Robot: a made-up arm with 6 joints.
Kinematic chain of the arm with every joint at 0, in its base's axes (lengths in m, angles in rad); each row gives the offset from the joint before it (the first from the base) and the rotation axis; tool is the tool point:
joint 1: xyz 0 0 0.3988 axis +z
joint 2: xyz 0 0 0 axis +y
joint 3: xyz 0 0 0.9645 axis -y
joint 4: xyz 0 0 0 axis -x
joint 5: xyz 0.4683 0 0 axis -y
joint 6: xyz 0 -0.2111 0 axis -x
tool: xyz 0 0 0
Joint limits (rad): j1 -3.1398..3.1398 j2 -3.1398..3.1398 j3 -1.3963..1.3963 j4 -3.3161..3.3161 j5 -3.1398..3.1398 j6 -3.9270..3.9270
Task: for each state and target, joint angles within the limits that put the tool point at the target. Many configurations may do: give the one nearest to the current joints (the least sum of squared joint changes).
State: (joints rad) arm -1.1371 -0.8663 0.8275 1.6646 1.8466 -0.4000
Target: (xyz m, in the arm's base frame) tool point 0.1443 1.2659 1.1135
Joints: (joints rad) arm -1.6535 -1.1676 0.8408 1.7577 1.8466 -0.4000
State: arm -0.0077 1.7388 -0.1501 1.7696 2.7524 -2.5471
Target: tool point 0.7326 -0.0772 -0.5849
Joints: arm -0.1478 2.0927 -0.0939 1.7206 2.7524 -2.5471
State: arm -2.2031 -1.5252 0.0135 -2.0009 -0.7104 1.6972
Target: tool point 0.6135 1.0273 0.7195
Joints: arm -2.0200 -1.6991 0.7300 -2.0998 -0.7104 1.6972
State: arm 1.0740 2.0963 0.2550 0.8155 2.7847 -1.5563
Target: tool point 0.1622 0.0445 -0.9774
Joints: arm 1.0478 2.8154 0.4984 0.9760 2.7847 -1.5563
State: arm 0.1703 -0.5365 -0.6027 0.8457 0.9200 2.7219
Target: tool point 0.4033 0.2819 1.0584
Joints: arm 0.8247 0.0814 -0.9350 1.0512 0.9200 2.7219
